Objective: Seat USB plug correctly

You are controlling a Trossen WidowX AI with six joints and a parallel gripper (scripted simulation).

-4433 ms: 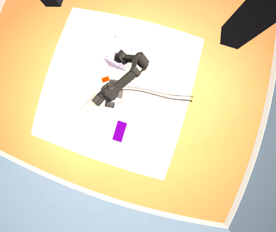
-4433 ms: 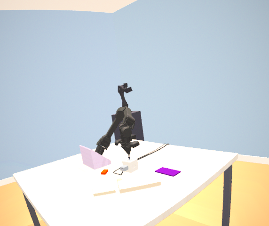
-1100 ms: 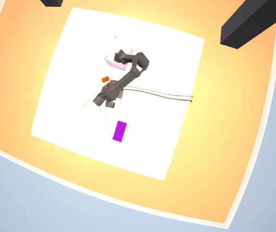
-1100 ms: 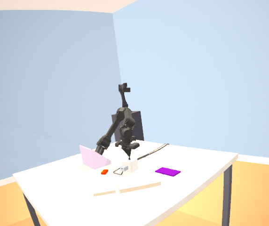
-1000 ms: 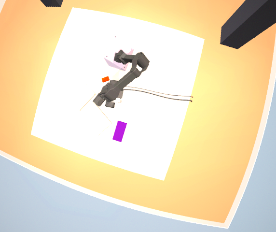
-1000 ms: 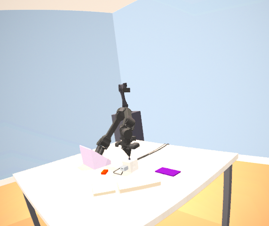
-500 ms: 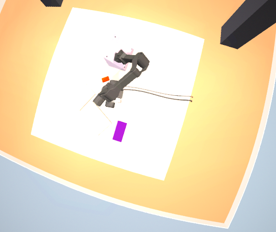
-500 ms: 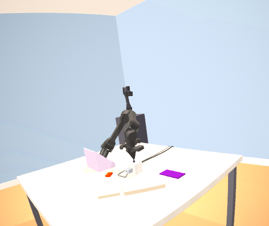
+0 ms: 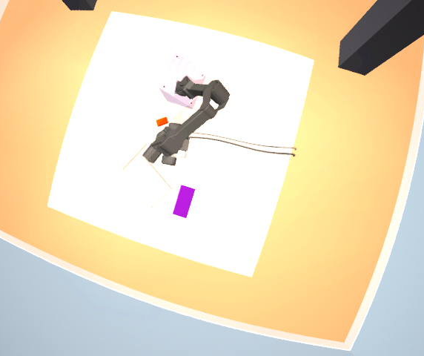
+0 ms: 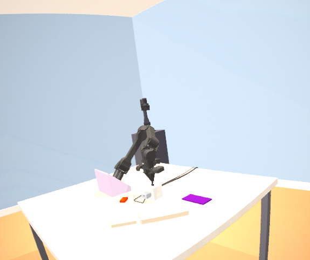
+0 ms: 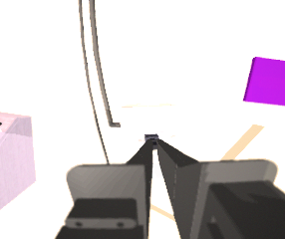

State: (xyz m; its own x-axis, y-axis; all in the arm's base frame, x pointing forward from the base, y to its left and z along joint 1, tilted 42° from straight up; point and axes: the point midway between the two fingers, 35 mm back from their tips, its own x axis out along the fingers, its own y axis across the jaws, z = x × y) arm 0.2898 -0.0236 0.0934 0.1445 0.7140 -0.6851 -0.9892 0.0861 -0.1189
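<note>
Right now my gripper tip is 20 mm above the dark USB plug. The rest, counted from my gripper tip: orange block 140 mm to the right, 140 mm behind, 100 mm below; then purple card 270 mm ahead, 100 mm below, 70 mm to the left.
</note>
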